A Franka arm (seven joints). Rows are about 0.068 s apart.
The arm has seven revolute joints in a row. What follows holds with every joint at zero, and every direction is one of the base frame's. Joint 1 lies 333 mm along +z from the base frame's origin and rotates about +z. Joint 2 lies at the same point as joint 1 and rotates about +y. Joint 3 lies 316 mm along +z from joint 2 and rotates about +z. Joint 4 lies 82.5 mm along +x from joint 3 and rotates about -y. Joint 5 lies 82.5 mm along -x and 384 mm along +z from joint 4 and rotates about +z. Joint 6 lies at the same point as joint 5 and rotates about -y. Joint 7 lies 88 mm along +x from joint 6 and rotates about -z. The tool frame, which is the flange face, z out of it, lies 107 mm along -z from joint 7; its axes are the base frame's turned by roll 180, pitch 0 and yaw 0 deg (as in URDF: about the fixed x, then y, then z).
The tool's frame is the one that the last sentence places.
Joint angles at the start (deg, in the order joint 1, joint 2, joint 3, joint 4, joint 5, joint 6, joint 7): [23.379, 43.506, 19.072, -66.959, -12.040, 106.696, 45.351]
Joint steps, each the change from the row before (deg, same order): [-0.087, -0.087, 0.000, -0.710, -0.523, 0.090, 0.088]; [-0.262, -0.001, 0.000, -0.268, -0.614, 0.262, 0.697]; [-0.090, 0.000, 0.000, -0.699, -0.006, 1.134, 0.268]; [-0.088, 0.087, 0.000, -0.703, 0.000, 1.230, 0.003]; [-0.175, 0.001, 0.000, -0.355, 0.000, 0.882, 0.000]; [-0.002, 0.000, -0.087, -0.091, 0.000, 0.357, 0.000]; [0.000, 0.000, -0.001, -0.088, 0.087, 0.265, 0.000]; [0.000, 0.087, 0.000, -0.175, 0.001, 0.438, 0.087]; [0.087, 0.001, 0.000, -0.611, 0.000, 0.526, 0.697]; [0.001, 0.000, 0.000, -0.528, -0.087, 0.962, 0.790]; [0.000, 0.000, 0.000, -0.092, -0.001, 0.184, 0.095]
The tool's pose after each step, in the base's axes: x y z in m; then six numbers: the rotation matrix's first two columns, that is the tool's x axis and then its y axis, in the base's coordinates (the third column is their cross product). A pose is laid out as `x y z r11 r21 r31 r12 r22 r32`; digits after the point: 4 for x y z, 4 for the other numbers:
0.6048 0.4358 0.3497 0.9969 -0.0677 -0.0405 -0.0672 -0.9976 0.0135
0.6069 0.4327 0.3479 0.9962 -0.0802 -0.0332 -0.0795 -0.9966 0.0207
0.6068 0.4330 0.3440 0.9961 -0.0837 -0.0282 -0.0833 -0.9964 0.0145
0.6068 0.4334 0.3391 0.9963 -0.0826 -0.0237 -0.0824 -0.9966 0.0076
0.6082 0.4325 0.3375 0.9963 -0.0843 -0.0176 -0.0843 -0.9964 0.0005
0.6088 0.4322 0.3372 0.9963 -0.0851 -0.0140 -0.0851 -0.9964 -0.0021
0.6088 0.4326 0.3368 0.9963 -0.0853 -0.0129 -0.0854 -0.9963 -0.0054
0.6089 0.4331 0.3350 0.9962 -0.0862 -0.0113 -0.0863 -0.9962 -0.0082
0.6068 0.4344 0.3309 0.9954 -0.0946 -0.0128 -0.0947 -0.9955 -0.0078
0.6063 0.4354 0.3281 0.9944 -0.1058 -0.0072 -0.1059 -0.9943 -0.0131
0.6062 0.4355 0.3276 0.9942 -0.1072 -0.0062 -0.1072 -0.9941 -0.0144

